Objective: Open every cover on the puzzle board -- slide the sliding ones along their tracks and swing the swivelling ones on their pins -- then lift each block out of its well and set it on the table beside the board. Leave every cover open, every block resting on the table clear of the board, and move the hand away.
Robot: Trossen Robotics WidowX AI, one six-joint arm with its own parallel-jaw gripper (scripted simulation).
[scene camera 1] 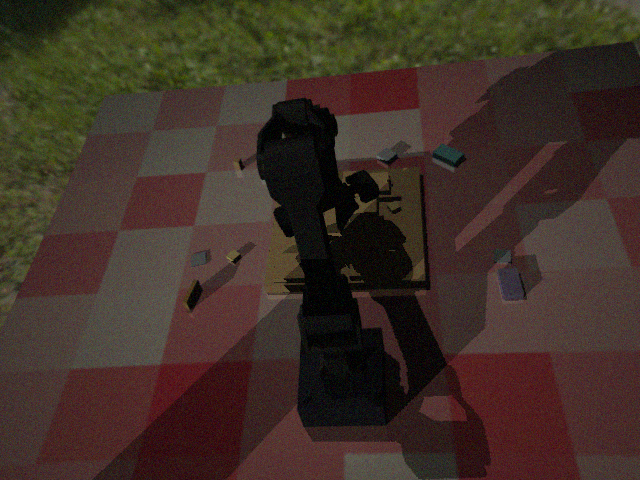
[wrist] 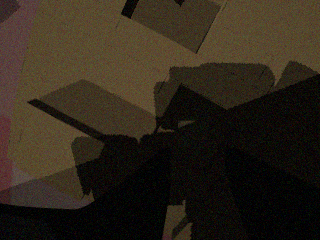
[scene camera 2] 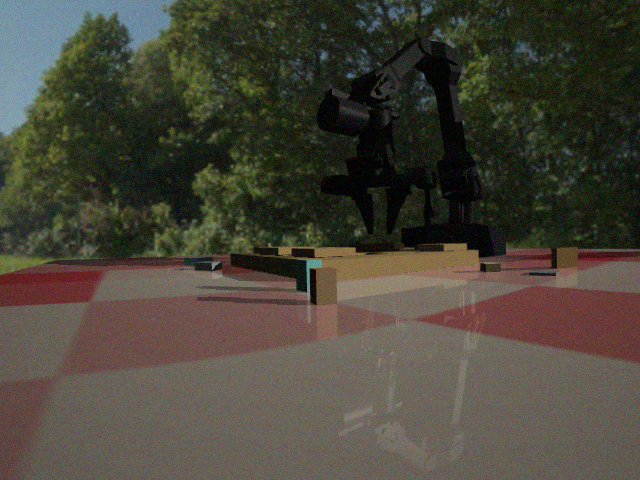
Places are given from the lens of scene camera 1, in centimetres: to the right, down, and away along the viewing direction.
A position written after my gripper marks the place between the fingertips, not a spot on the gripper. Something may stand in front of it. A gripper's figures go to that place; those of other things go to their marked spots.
my gripper (scene camera 1: 332, 233): 2, -1, 117
tan puzzle board (scene camera 1: 401, 240): 15, 0, 117
